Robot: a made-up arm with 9 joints. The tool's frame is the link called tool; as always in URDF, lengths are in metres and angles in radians.
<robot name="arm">
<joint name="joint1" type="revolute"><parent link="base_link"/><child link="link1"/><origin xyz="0 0 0.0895" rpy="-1.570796 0 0"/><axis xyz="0 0 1"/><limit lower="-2.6" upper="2.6" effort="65" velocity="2.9"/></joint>
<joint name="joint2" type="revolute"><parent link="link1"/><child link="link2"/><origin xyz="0.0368 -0.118 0.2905" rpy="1.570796 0 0"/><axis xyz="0 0 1"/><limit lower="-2.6" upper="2.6" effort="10" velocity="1.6"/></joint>
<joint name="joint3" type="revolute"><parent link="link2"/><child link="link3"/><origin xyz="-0.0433 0.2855 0.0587" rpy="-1.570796 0 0"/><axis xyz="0 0 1"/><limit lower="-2.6" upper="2.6" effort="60" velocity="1.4"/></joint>
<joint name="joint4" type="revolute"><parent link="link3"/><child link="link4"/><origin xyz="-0.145 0.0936 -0.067" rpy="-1.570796 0 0"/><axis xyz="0 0 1"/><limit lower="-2.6" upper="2.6" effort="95" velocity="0.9"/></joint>
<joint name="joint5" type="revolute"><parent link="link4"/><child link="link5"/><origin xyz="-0.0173 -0.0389 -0.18" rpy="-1.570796 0 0"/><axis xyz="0 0 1"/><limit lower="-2.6" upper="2.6" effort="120" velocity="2.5"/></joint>
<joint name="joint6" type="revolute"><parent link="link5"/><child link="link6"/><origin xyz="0.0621 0.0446 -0.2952" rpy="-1.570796 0 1.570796"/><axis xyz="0 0 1"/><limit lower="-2.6" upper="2.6" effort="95" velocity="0.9"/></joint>
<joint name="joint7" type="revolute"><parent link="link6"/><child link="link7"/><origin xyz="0.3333 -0.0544 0.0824" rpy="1.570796 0 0"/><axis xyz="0 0 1"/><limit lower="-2.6" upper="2.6" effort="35" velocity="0.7"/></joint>
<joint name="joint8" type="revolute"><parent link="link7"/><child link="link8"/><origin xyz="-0.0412 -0.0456 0.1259" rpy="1.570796 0 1.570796"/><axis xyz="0 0 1"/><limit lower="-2.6" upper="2.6" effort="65" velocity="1.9"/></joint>
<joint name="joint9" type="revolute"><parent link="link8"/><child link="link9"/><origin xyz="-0.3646 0.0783 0.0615" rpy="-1.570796 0 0"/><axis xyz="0 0 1"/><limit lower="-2.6" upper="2.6" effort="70" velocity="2.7"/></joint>
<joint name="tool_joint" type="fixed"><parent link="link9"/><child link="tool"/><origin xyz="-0.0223 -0.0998 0.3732" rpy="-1.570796 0 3.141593"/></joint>
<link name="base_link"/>
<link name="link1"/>
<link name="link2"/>
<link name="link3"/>
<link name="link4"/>
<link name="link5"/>
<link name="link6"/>
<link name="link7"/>
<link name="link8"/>
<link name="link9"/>
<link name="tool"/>
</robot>
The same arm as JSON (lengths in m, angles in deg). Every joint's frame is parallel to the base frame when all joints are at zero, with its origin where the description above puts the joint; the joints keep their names.
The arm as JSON. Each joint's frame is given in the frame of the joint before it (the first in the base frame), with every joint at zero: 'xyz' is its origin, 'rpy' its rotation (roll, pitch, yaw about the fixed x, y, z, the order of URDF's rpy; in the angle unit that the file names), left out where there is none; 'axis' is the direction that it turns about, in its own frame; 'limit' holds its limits. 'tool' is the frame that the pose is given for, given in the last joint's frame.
{
  "units": {
    "length": "m",
    "angle": "deg"
  },
  "joints": [
    {
      "name": "joint1",
      "type": "revolute",
      "origin": {
        "xyz": [
          0.0,
          0.0,
          0.0895
        ]
      },
      "axis": [
        0.0,
        1.0,
        0.0
      ],
      "limit": {
        "lower": -148.97,
        "upper": 148.97
      }
    },
    {
      "name": "joint2",
      "type": "revolute",
      "origin": {
        "xyz": [
          0.0368,
          0.2905,
          0.118
        ]
      },
      "axis": [
        0.0,
        0.0,
        1.0
      ],
      "limit": {
        "lower": -148.97,
        "upper": 148.97
      }
    },
    {
      "name": "joint3",
      "type": "revolute",
      "origin": {
        "xyz": [
          -0.0433,
          0.2855,
          0.0587
        ]
      },
      "axis": [
        0.0,
        1.0,
        0.0
      ],
      "limit": {
        "lower": -148.97,
        "upper": 148.97
      }
    },
    {
      "name": "joint4",
      "type": "revolute",
      "origin": {
        "xyz": [
          -0.145,
          -0.067,
          -0.0936
        ]
      },
      "axis": [
        0.0,
        0.0,
        -1.0
      ],
      "limit": {
        "lower": -148.97,
        "upper": 148.97
      }
    },
    {
      "name": "joint5",
      "type": "revolute",
      "origin": {
        "xyz": [
          -0.0173,
          0.0389,
          0.18
        ]
      },
      "axis": [
        0.0,
        -1.0,
        0.0
      ],
      "limit": {
        "lower": -148.97,
        "upper": 148.97
      }
    },
    {
      "name": "joint6",
      "type": "revolute",
      "origin": {
        "xyz": [
          0.0621,
          0.2952,
          0.0446
        ]
      },
      "axis": [
        -1.0,
        0.0,
        0.0
      ],
      "limit": {
        "lower": -148.97,
        "upper": 148.97
      }
    },
    {
      "name": "joint7",
      "type": "revolute",
      "origin": {
        "xyz": [
          -0.0824,
          -0.0544,
          0.3333
        ]
      },
      "axis": [
        0.0,
        -1.0,
        0.0
      ],
      "limit": {
        "lower": -148.97,
        "upper": 148.97
      }
    },
    {
      "name": "joint8",
      "type": "revolute",
      "origin": {
        "xyz": [
          0.0456,
          -0.1259,
          -0.0412
        ]
      },
      "axis": [
        0.0,
        0.0,
        1.0
      ],
      "limit": {
        "lower": -148.97,
        "upper": 148.97
      }
    },
    {
      "name": "joint9",
      "type": "revolute",
      "origin": {
        "xyz": [
          0.3646,
          -0.0783,
          0.0615
        ]
      },
      "axis": [
        0.0,
        -1.0,
        0.0
      ],
      "limit": {
        "lower": -148.97,
        "upper": 148.97
      }
    }
  ],
  "tool": {
    "origin": {
      "xyz": [
        0.0223,
        -0.3732,
        0.0998
      ],
      "rpy": [
        0.0,
        0.0,
        0.0
      ]
    }
  }
}

